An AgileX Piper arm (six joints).
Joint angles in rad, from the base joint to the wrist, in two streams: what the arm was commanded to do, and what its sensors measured. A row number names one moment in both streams.
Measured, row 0: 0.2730 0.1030 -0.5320 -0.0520 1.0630 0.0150
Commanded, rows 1 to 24: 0.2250 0.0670 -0.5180 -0.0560 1.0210 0.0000; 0.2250 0.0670 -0.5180 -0.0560 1.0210 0.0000; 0.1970 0.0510 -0.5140 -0.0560 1.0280 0.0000; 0.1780 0.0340 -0.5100 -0.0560 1.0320 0.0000; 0.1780 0.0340 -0.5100 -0.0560 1.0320 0.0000; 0.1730 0.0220 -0.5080 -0.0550 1.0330 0.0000; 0.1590 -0.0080 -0.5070 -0.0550 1.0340 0.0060; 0.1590 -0.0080 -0.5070 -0.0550 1.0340 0.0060; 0.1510 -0.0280 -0.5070 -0.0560 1.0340 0.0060; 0.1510 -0.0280 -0.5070 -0.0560 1.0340 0.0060; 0.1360 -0.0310 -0.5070 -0.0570 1.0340 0.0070; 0.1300 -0.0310 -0.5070 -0.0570 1.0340 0.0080; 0.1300 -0.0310 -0.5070 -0.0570 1.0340 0.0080; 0.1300 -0.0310 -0.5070 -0.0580 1.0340 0.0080; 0.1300 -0.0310 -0.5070 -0.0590 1.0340 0.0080; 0.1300 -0.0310 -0.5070 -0.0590 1.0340 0.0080; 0.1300 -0.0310 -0.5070 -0.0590 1.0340 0.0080; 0.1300 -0.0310 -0.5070 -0.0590 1.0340 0.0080; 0.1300 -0.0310 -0.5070 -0.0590 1.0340 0.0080; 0.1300 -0.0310 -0.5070 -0.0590 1.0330 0.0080; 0.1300 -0.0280 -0.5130 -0.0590 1.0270 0.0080; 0.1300 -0.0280 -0.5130 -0.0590 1.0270 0.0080; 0.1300 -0.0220 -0.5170 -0.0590 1.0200 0.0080; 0.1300 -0.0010 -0.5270 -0.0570 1.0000 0.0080
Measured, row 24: 0.1370 -0.0050 -0.5090 -0.0520 1.0310 0.0120
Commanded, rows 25 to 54: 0.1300 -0.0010 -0.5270 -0.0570 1.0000 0.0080; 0.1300 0.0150 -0.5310 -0.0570 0.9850 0.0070; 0.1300 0.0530 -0.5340 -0.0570 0.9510 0.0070; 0.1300 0.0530 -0.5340 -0.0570 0.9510 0.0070; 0.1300 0.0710 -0.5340 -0.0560 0.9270 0.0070; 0.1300 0.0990 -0.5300 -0.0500 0.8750 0.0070; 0.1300 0.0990 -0.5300 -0.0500 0.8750 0.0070; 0.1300 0.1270 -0.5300 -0.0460 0.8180 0.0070; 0.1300 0.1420 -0.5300 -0.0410 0.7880 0.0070; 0.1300 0.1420 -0.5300 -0.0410 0.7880 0.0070; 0.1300 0.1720 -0.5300 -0.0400 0.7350 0.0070; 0.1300 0.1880 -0.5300 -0.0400 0.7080 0.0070; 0.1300 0.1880 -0.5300 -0.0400 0.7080 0.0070; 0.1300 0.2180 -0.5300 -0.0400 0.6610 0.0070; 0.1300 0.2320 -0.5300 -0.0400 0.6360 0.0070; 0.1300 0.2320 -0.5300 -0.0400 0.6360 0.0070; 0.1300 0.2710 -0.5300 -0.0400 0.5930 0.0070; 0.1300 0.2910 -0.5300 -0.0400 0.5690 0.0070; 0.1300 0.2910 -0.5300 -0.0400 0.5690 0.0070; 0.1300 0.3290 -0.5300 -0.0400 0.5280 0.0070; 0.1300 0.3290 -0.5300 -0.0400 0.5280 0.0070; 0.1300 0.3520 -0.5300 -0.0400 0.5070 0.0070; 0.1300 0.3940 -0.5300 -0.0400 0.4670 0.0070; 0.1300 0.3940 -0.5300 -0.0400 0.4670 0.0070; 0.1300 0.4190 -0.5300 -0.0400 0.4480 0.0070; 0.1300 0.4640 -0.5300 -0.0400 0.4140 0.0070; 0.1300 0.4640 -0.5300 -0.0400 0.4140 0.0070; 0.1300 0.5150 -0.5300 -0.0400 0.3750 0.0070; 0.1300 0.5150 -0.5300 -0.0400 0.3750 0.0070; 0.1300 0.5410 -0.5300 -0.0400 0.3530 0.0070
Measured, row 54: 0.1370 0.4850 -0.5250 -0.0410 0.4190 0.0120
